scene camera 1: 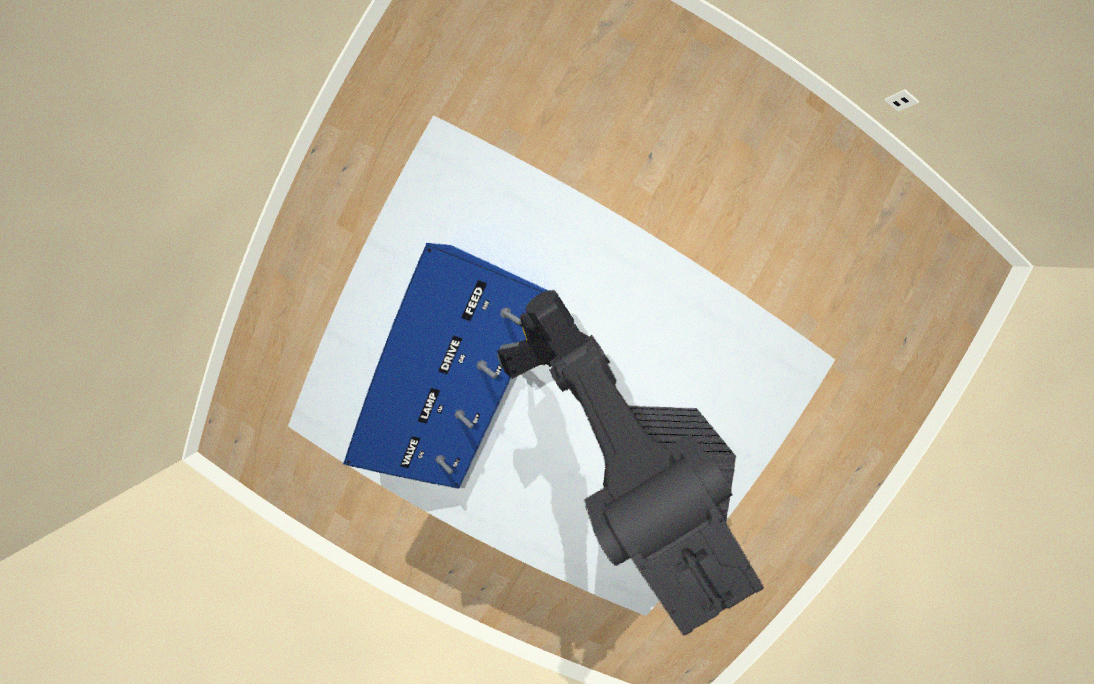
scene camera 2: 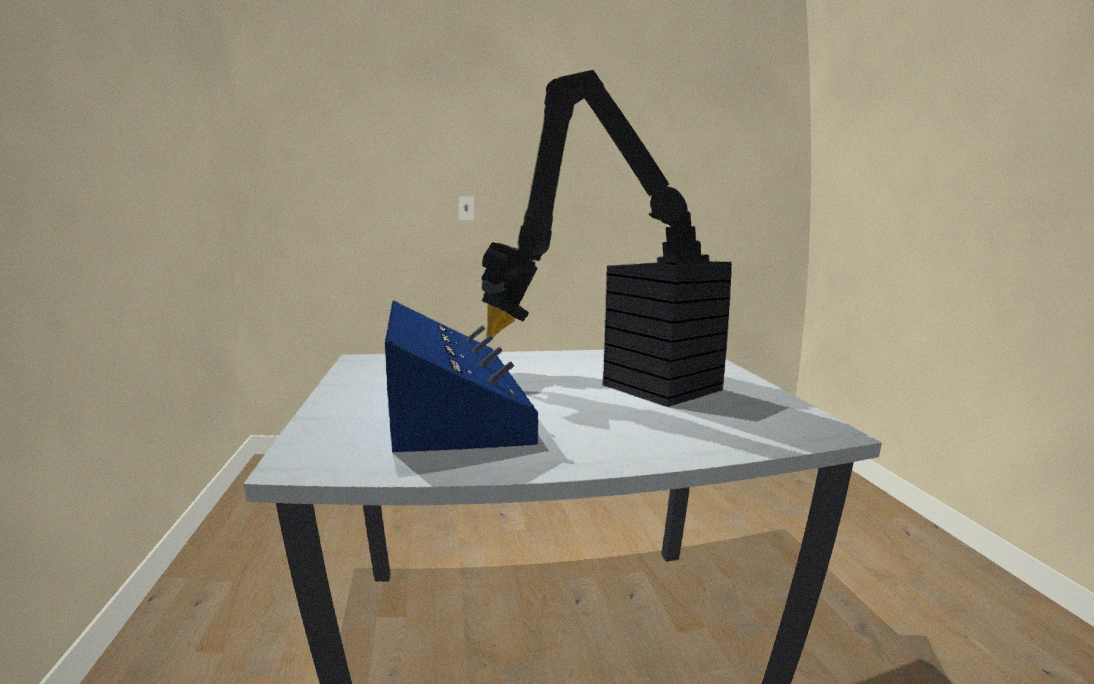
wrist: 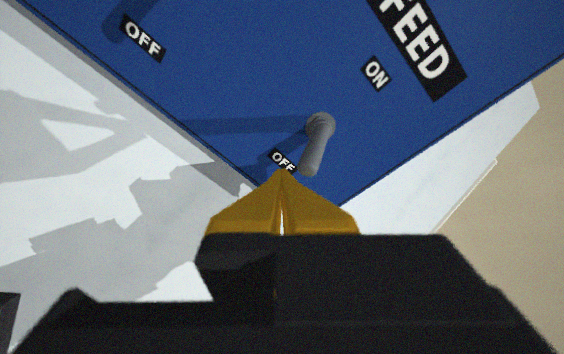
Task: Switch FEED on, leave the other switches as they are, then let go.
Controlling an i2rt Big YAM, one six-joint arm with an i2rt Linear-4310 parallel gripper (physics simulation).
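Frame: origin at the arm's base, x ahead, y left, z up, level; millimetres.
Seen in the pictures: gripper, fingertip midpoint: (scene camera 1: 526, 322) (wrist: 281, 176); arm's base, origin of the base link: (scene camera 2: 682, 262).
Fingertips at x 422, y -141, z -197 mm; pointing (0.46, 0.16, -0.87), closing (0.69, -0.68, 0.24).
Pixels of each thing's top centre, then the offset from my fingertips to it. Level surfaces: height alone.
- grey FEED lever, middle of its top: (wrist: 329, 146) (scene camera 1: 511, 318) (scene camera 2: 476, 325) 2 mm left, 28 mm ahead, 33 mm up
- DRIVE lever, middle of its top: (scene camera 1: 486, 373) (scene camera 2: 483, 335) 122 mm left, 18 mm ahead, 33 mm up
- LAMP lever, middle of its top: (scene camera 2: 491, 347) (scene camera 1: 463, 423) 241 mm left, 9 mm ahead, 33 mm up
- VALVE lever, middle of its top: (scene camera 2: 502, 361) (scene camera 1: 443, 469) 361 mm left, 1 mm back, 33 mm up
- white table, its level: 98 mm down
- FEED name label, middle of its top: (wrist: 425, 30) (scene camera 1: 473, 301) 9 mm left, 109 mm ahead, 35 mm up
A blue sloped switch box (scene camera 1: 403, 338) (scene camera 2: 459, 419) (wrist: 240, 75) stands on the table. The grey FEED lever (scene camera 1: 511, 316) (scene camera 2: 476, 333) (wrist: 315, 147) leans toward its OFF label (wrist: 283, 160). The DRIVE lever (scene camera 1: 487, 369), LAMP lever (scene camera 1: 464, 419) and VALVE lever (scene camera 1: 445, 464) also lean to their OFF sides. My gripper (scene camera 1: 524, 331) (scene camera 2: 489, 335) (wrist: 281, 176) is shut and empty. In the wrist view its yellow tips overlap the lower edge of the OFF label, close beside the FEED lever's free end. Whether they touch the lever is unclear.
The white table (scene camera 1: 500, 201) (scene camera 2: 322, 427) carries the box and the arm's black ribbed pedestal (scene camera 1: 685, 427) (scene camera 2: 669, 338). The DRIVE lever stands beside FEED, near the gripper body in scene camera 1. The FEED name label (scene camera 1: 474, 300) (wrist: 420, 45) and ON label (wrist: 376, 74) lie upslope.
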